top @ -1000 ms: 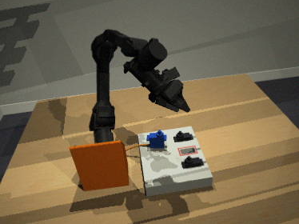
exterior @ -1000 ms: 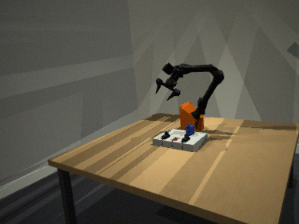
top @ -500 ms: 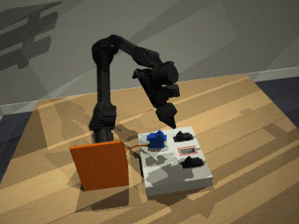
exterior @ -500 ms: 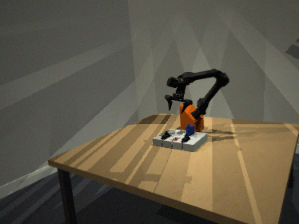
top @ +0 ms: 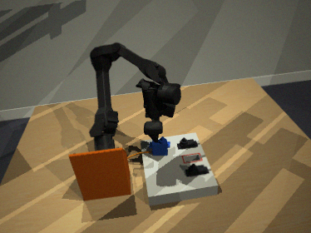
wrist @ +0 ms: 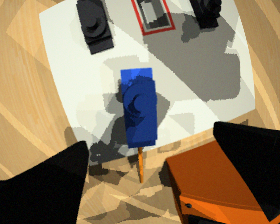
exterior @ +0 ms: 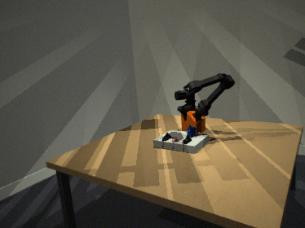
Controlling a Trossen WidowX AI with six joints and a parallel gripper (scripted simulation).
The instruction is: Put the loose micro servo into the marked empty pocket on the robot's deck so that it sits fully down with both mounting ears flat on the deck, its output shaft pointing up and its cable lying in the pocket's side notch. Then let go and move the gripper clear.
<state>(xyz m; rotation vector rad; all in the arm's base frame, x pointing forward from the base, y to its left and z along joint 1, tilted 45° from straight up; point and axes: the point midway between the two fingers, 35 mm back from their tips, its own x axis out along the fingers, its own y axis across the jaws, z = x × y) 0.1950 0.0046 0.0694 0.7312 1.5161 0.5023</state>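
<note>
Now: gripper tip 120 mm above the pale grey deck, 50 mm to the left of it and 10 mm short of it.
</note>
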